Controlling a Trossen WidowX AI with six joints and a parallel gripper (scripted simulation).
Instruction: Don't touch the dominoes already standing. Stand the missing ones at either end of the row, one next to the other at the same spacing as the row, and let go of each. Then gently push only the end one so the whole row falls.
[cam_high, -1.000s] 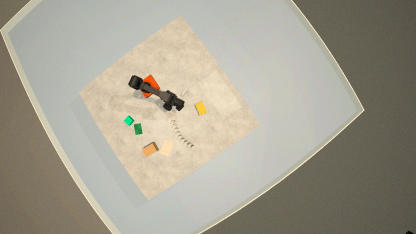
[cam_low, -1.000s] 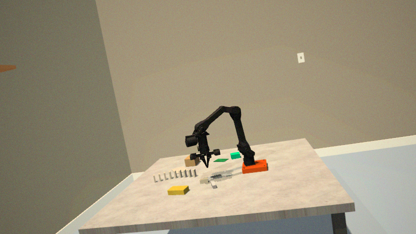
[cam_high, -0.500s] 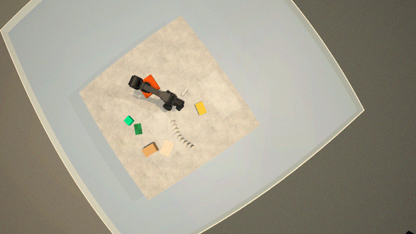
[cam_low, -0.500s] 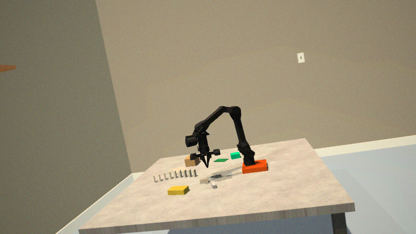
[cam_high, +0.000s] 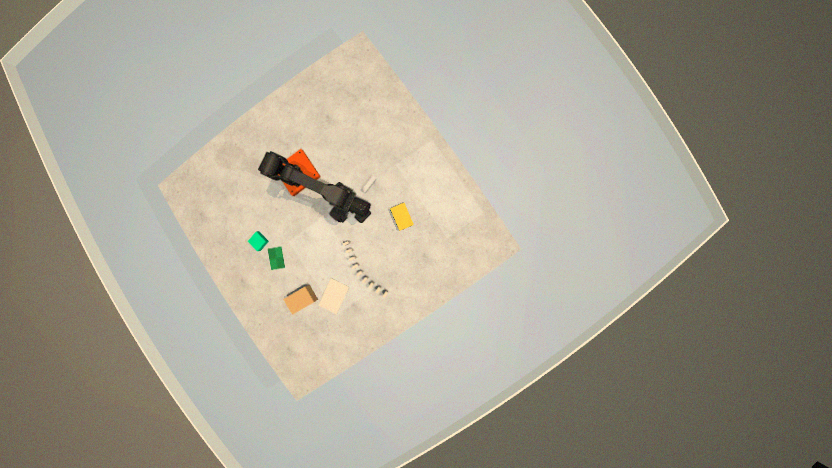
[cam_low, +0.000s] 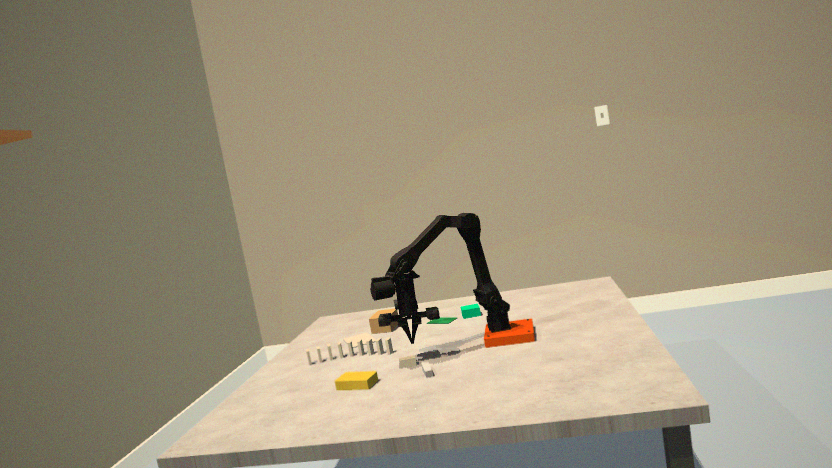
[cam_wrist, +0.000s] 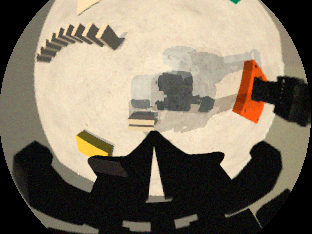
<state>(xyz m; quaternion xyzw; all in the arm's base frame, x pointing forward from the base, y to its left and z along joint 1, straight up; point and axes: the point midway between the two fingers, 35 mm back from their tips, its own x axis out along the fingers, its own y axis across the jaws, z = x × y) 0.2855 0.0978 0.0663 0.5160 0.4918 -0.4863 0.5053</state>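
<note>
Now: the yellow block 18 cm ahead of my gripper tip, 10 cm to the left of it and 5 cm below it. From my gripper tip the other things lie so: cream flat tile: 37 cm to the right, 20 cm ahead, 6 cm below; green flat tile: 44 cm to the right, 11 cm behind, 6 cm below; tan box: 49 cm to the right, 11 cm ahead, 3 cm below.
</note>
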